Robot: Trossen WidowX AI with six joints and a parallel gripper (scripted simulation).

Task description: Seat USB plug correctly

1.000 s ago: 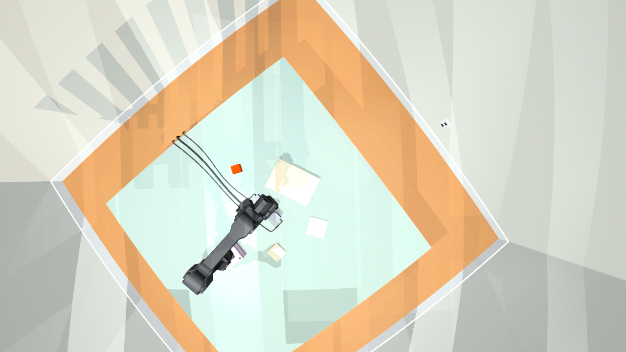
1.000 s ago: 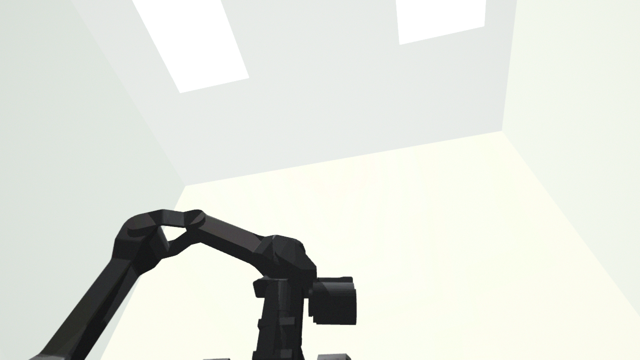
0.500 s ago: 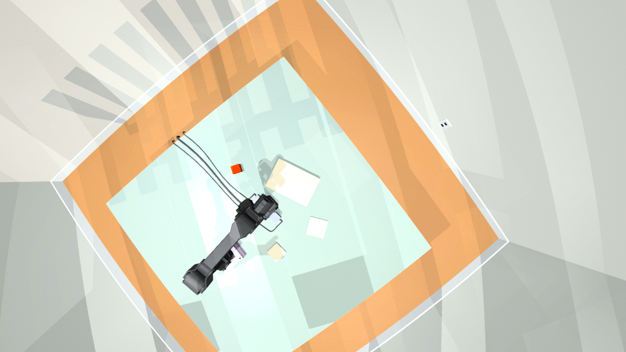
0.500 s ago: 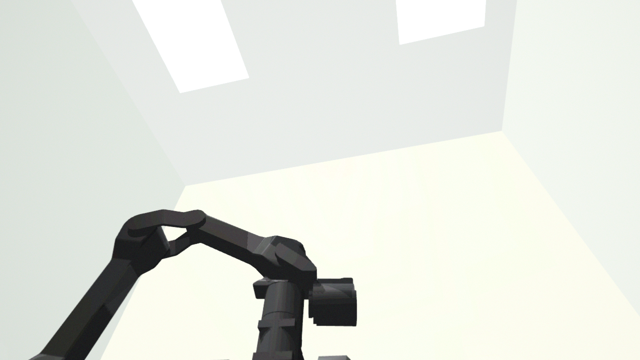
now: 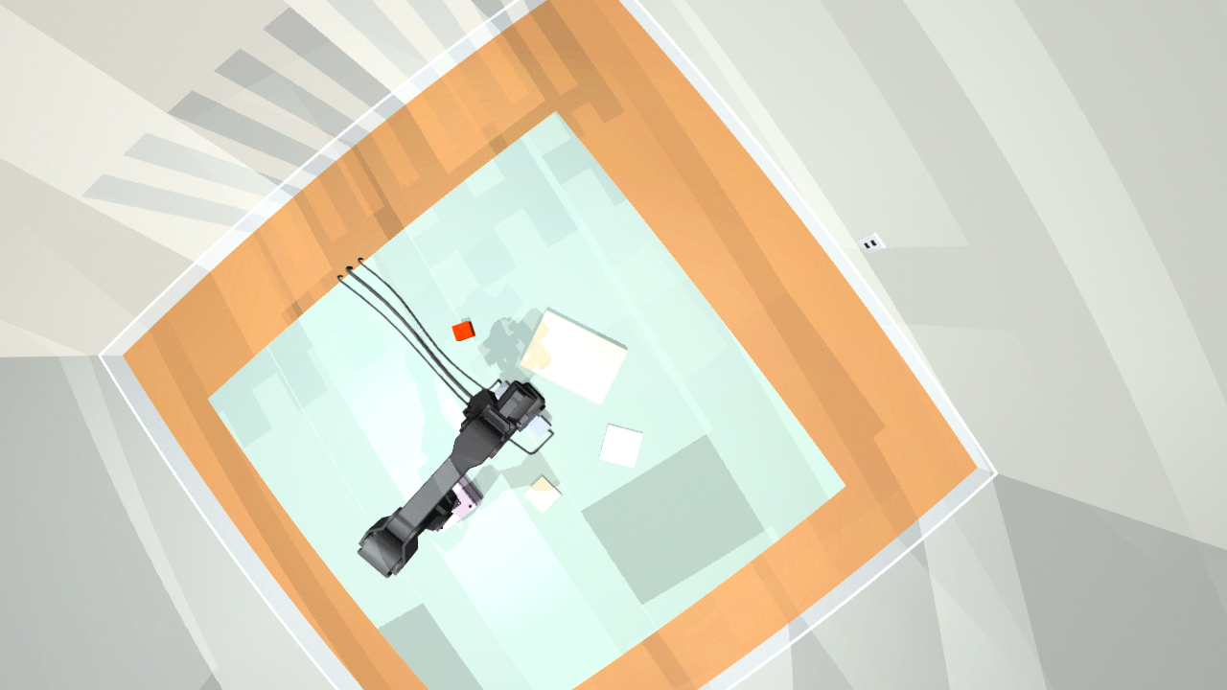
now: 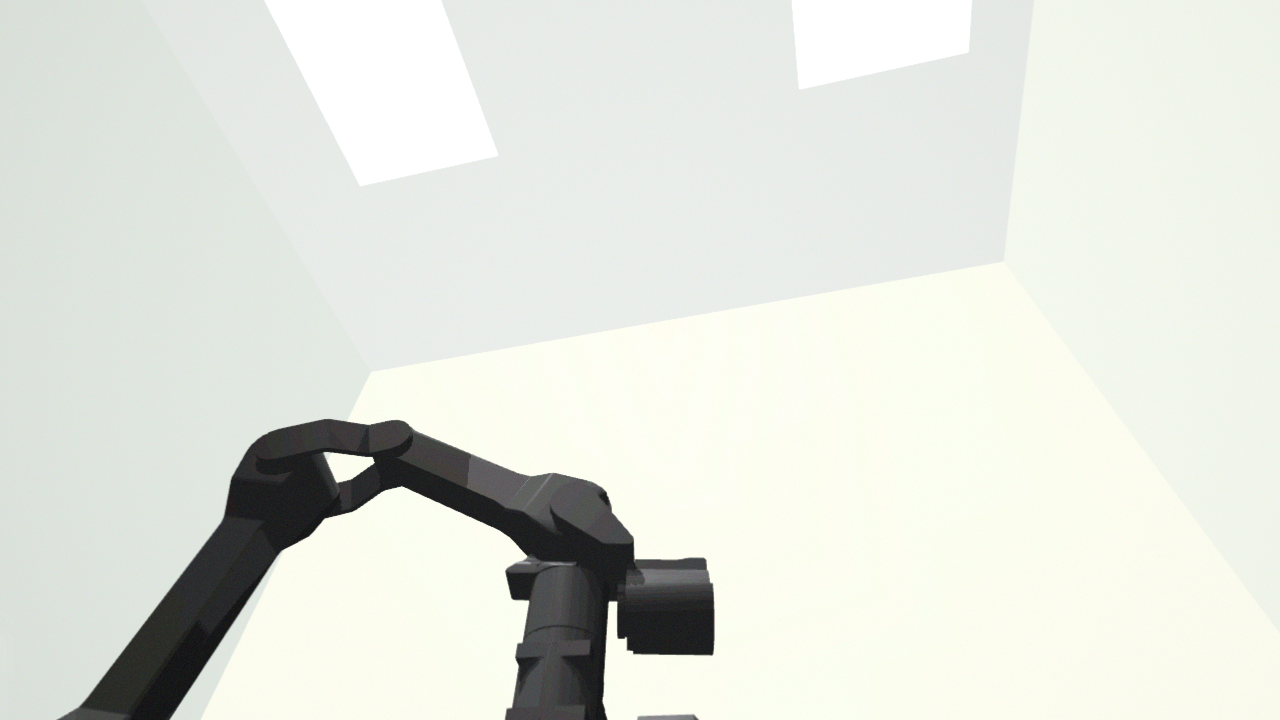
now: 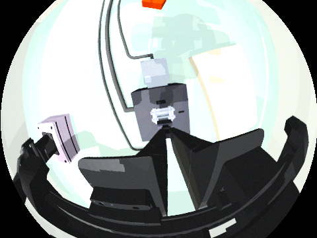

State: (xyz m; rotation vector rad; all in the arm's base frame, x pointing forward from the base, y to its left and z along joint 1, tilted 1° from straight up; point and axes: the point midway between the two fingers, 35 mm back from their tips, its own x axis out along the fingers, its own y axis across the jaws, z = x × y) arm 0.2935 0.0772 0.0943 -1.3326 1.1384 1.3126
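The USB plug lies 2 cm below my gripper tip. Round my gripper tip: cream slab (18 cm ahead, 3 cm to the left, 12 cm below); orange-red block (2 cm behind, 26 cm to the left, 12 cm below); pale socket (6 cm below).
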